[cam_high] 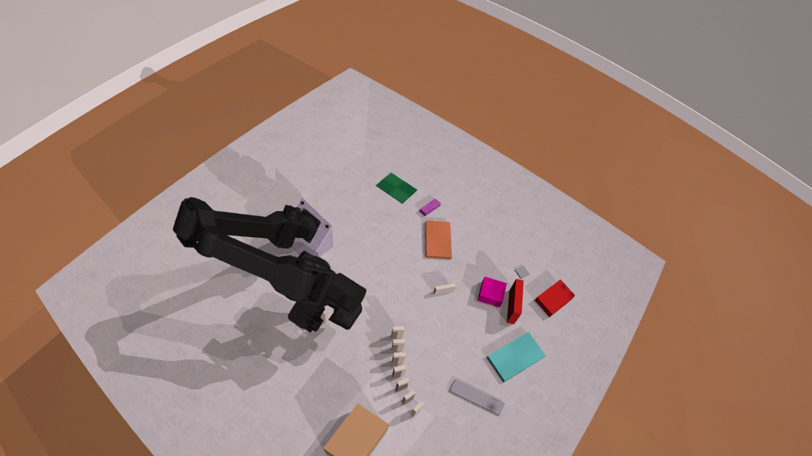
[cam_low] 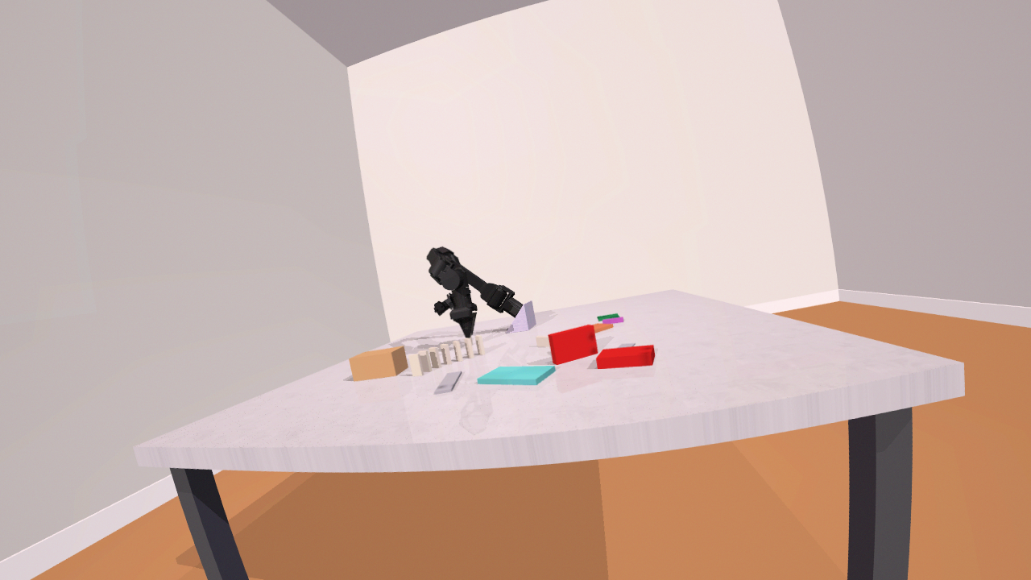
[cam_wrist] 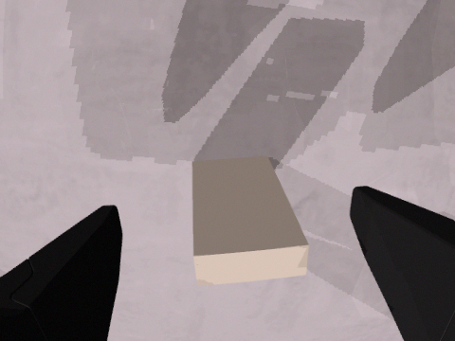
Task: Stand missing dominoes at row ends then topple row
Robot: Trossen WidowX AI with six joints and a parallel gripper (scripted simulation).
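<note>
My gripper tip is 26 cm short of the magenta cube, 34 cm to the right of it and 1 cm above it. Round my gripper tip: orange slab (5 cm ahead, 38 cm to the left, 2 cm below); tan box (26 cm ahead, 16 cm to the right); grey strip (40 cm ahead, 10 cm to the left, 2 cm below).
</note>
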